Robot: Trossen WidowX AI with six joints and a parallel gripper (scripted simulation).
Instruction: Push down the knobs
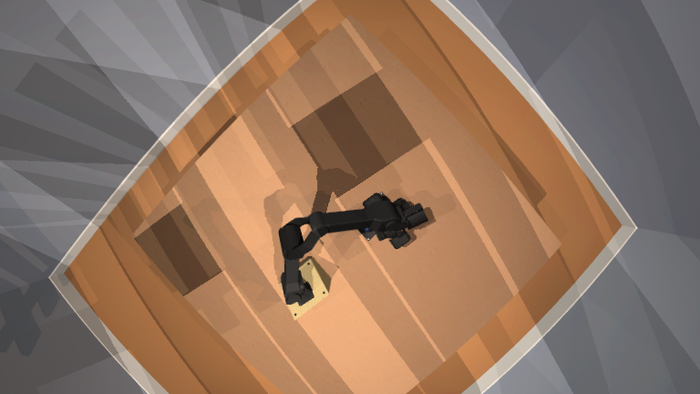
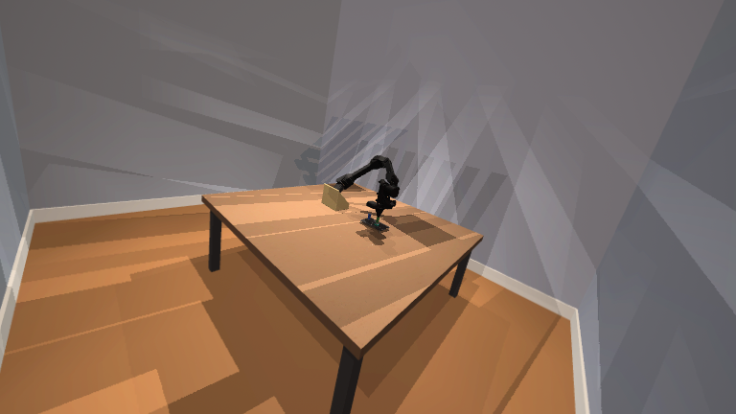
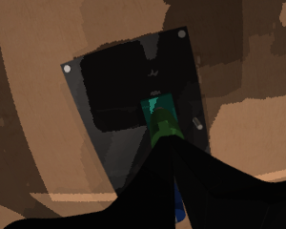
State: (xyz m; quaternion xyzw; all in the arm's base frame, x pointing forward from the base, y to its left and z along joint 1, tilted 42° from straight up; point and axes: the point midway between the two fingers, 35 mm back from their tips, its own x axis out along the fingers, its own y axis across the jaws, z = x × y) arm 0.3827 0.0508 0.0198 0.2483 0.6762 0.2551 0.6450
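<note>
Now: the green knob 1 cm below my gripper tip. The rest, counted from my gripper tip: blue knob: 7 cm behind, 2 cm below.
</note>
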